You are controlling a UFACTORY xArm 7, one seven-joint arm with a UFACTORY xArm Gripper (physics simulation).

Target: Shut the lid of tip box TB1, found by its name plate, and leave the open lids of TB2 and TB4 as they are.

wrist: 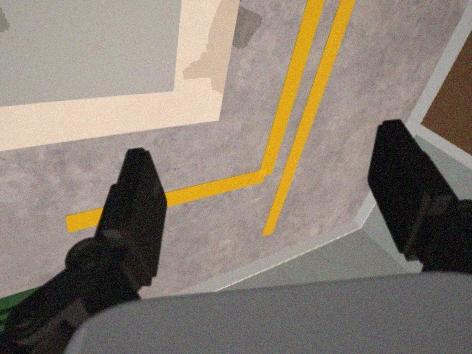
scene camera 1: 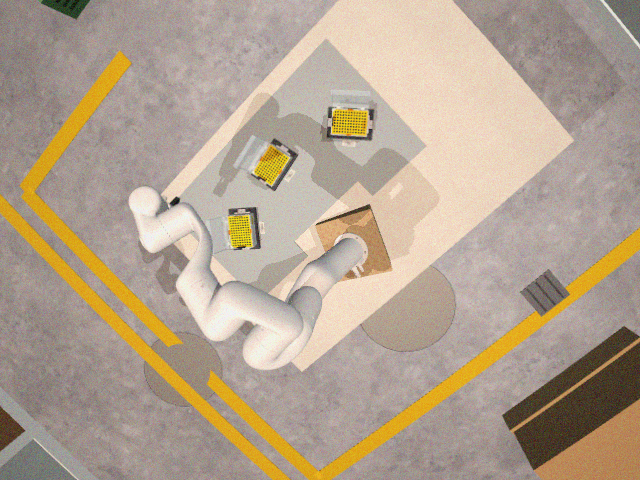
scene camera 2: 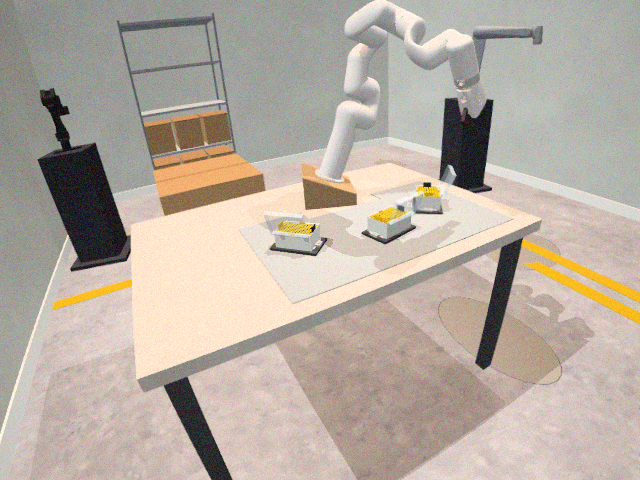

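Pixels of known places: gripper, fingertip midpoint: [wrist: 264, 162] [scene camera 2: 476, 126]; arm's base, link origin: [scene camera 1: 351, 249] [scene camera 2: 329, 177].
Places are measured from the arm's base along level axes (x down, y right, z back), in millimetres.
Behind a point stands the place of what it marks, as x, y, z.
Note:
Three white tip boxes with yellow tip racks stand on dark bases on a grey mat [scene camera 1: 325, 59] {85, 260, -595} [scene camera 2: 305, 286] {85, 251, -594} [wrist: 90, 55] {84, -420, -448}. One box [scene camera 1: 350, 124] [scene camera 2: 297, 241] {47, 229, -412} is at the upper right of the mat in scene camera 1, one [scene camera 1: 272, 164] [scene camera 2: 388, 225] in the middle, one [scene camera 1: 241, 230] [scene camera 2: 428, 204] at the lower left. Their clear lids all stand open. Small pale name plates show beside the boxes, too small to read, so I cannot tell which is TB1. My gripper [wrist: 264, 162] {-230, -403, -379} is open and empty, high beyond the table corner by the lower-left box. No tip box shows in the wrist view.
The arm's wooden base block [scene camera 1: 379, 248] {-39, 89, 37} [scene camera 2: 330, 196] {40, 32, -113} stands on the table [scene camera 1: 491, 103] {87, 655, -172} [scene camera 2: 206, 289] {88, 510, -508}. The arm arches near the lower-left box. A black pedestal [scene camera 2: 465, 149] with a grey arm stands on the floor behind my gripper in scene camera 2.

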